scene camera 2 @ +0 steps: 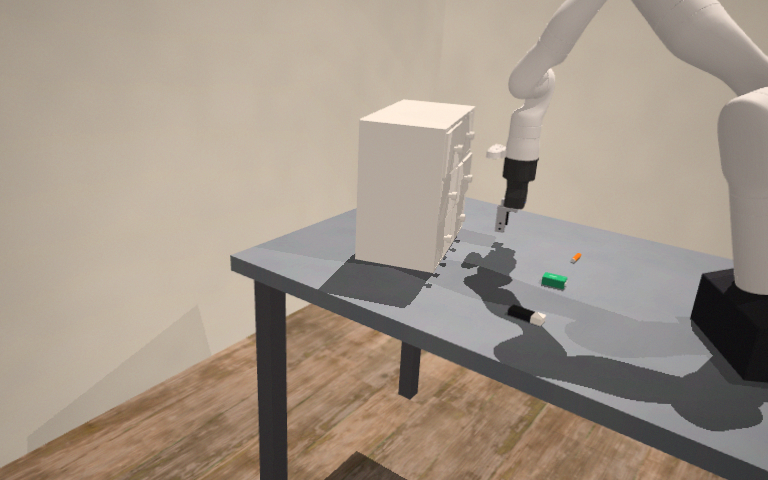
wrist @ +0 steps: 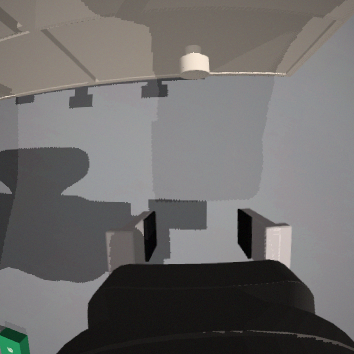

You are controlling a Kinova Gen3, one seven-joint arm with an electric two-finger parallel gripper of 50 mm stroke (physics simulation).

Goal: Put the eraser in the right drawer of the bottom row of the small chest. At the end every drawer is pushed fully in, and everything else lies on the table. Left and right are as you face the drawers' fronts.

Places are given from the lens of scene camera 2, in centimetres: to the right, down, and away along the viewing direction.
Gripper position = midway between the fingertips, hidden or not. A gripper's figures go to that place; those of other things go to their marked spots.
my gripper [scene camera 2: 501, 227]: 29, -3, 145
small white chest [scene camera 2: 401, 149]: 4, -19, 121
